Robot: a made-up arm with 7 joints.
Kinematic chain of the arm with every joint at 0, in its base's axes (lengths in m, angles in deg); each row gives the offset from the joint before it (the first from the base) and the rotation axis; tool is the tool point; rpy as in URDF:
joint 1: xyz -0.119 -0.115 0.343 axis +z
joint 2: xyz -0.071 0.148 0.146 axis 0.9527 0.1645 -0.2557
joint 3: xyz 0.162 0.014 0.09 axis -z
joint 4: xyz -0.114 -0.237 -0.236 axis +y
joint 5: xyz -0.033 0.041 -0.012 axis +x
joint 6: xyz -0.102 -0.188 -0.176 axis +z
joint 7: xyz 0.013 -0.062 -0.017 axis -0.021 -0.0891 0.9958
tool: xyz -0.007 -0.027 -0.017 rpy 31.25 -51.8 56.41
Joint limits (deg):
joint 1: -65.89..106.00
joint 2: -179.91..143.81
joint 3: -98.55..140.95
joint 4: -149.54..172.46
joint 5: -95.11..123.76
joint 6: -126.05..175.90
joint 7: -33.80..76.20
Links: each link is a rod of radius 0.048 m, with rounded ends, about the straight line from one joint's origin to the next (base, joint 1, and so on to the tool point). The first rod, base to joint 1, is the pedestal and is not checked.
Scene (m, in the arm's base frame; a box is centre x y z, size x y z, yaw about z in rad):
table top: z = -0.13
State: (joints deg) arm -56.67 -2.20 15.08 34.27 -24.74 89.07 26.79
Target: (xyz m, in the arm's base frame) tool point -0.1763 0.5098 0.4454
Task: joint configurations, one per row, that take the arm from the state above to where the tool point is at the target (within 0.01 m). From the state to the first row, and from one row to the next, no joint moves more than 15 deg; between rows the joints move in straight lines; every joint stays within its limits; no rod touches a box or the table.
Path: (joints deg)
1: -51.06 6.12 27.35 35.90 -19.72 83.15 24.83
2: -45.44 14.44 39.62 37.52 -14.69 77.24 22.88
3: -39.83 22.75 51.89 39.15 -9.67 71.32 20.92
4: -34.21 31.07 64.16 40.78 -4.64 65.40 18.97
5: -28.60 39.39 76.43 42.40 0.38 59.48 17.01

